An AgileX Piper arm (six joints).
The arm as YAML. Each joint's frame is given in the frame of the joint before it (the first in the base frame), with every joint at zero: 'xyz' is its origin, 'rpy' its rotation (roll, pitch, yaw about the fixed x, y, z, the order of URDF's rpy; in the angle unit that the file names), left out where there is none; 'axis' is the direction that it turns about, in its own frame. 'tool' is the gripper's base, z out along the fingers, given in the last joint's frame.
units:
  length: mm
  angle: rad
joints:
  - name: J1
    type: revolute
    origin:
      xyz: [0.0, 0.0, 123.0]
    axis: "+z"
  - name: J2
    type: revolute
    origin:
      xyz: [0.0, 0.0, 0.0]
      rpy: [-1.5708, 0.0, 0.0]
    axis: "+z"
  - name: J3
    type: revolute
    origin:
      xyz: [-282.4, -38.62, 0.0]
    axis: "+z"
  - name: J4
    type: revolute
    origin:
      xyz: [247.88, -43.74, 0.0]
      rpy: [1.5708, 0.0, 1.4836]
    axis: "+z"
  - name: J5
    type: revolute
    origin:
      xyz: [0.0, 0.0, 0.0]
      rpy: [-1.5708, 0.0, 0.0]
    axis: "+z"
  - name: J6
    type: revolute
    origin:
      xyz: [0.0, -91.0, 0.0]
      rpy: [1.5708, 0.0, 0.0]
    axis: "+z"
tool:
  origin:
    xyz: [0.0, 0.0, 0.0]
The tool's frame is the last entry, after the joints.
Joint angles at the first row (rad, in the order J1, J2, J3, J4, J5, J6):
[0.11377, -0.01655, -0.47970, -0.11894, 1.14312, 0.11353]
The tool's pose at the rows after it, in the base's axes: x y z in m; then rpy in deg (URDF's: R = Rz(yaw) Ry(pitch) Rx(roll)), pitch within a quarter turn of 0, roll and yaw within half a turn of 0:
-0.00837 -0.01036 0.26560 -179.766 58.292 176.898
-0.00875 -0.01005 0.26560 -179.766 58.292 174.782
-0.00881 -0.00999 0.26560 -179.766 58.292 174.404
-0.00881 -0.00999 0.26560 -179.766 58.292 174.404
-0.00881 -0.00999 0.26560 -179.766 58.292 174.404
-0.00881 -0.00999 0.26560 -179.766 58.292 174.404
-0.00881 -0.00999 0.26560 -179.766 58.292 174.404
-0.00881 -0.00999 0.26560 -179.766 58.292 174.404
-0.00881 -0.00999 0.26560 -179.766 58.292 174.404
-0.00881 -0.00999 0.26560 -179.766 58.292 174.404
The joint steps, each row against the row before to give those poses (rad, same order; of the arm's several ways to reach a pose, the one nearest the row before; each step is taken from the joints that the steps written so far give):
[-0.04615, -0.00001, 0.00000, 0.00066, -0.00001, -0.00002]
[-0.03686, -0.00001, -0.00001, -0.00007, 0.00003, 0.00006]
[-0.00662, 0.00002, 0.00001, 0.00002, -0.00004, -0.00002]
[0.00000, 0.00000, 0.00000, 0.00000, 0.00000, 0.00000]
[0.00000, 0.00000, 0.00000, 0.00000, 0.00000, 0.00000]
[0.00000, 0.00000, 0.00000, 0.00000, 0.00000, 0.00000]
[0.00000, 0.00000, 0.00000, 0.00000, 0.00000, 0.00000]
[0.00000, 0.00000, 0.00000, 0.00000, 0.00000, 0.00000]
[0.00000, 0.00000, 0.00000, 0.00000, 0.00000, 0.00000]
[0.00000, 0.00000, 0.00000, 0.00000, 0.00000, 0.00000]

